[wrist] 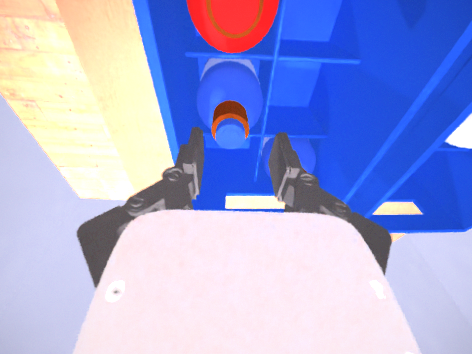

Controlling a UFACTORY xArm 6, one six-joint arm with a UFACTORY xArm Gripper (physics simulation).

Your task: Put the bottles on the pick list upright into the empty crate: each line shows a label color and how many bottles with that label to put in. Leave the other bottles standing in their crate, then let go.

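Places are measured from the arm's base along level axes (x left, y up, z ahead), in centimetres.
Pixels of known places: gripper, fingertip midpoint: (238, 145).
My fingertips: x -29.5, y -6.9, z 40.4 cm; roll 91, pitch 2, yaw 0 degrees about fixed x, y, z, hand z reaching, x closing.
Note:
For each thing: its top centre in the pictures, then the offset to it from my fingertips. "pt": a spot on its surface instead. Level surfaces: height alone.
- blue bottle at its top centre: (230, 137) dx -0.5, dy -2.0, dz +0.7 cm
- red round object at its top centre: (235, 4) dx -1.0, dy -2.0, dz -7.9 cm
- blue rounded object at its top centre: (301, 197) dx +8.7, dy -2.0, dz +8.4 cm
- second blue crate at a spot on its surface: (445, 220) pt dx +33.9, dy -2.4, dz +13.0 cm
- white object at a spot on its surface: (462, 132) pt dx +27.9, dy -7.0, dz +0.7 cm
- wooden table top at its surface level: dy -18.3 cm
My gripper (238, 145) is open, with nothing between its fingers. A blue bottle (230, 90) with an orange band at its neck stands upright in a compartment of the blue crate (156, 75), just beyond the fingertips. A red round object (233, 20) sits in the compartment behind it, at the top edge of the view. Another blue rounded object (305, 156) shows partly behind the right finger, in a compartment of the same crate. The pick list does not show in this view.
Thin blue dividers (320, 59) split the crate, and some compartments beside the bottles hold nothing visible. A second blue crate (445, 220) adjoins on the right, with a white object (462, 132) partly in view. A wooden table top (100, 100) lies to the left.

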